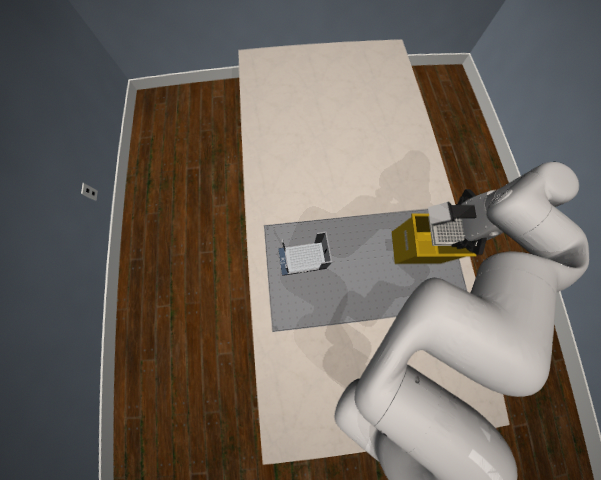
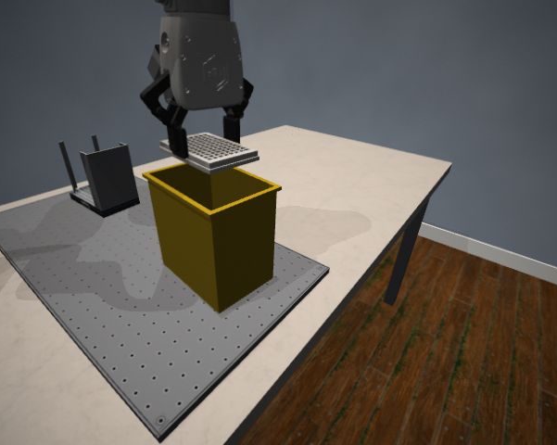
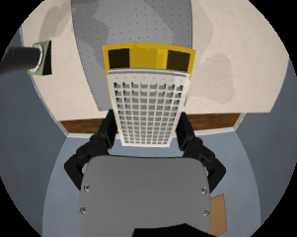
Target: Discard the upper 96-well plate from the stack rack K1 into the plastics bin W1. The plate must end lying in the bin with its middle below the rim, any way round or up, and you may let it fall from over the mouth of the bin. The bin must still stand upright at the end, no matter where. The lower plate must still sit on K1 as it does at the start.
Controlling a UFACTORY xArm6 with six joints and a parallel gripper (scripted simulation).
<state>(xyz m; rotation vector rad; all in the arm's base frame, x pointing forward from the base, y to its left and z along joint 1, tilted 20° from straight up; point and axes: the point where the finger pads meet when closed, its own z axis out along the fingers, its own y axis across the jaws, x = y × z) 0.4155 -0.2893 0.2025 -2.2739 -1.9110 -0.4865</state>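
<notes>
The yellow plastics bin W1 is 150 mm below my hand. The rest, counted from my hand: white 96-well plate: 10 mm below.
</notes>
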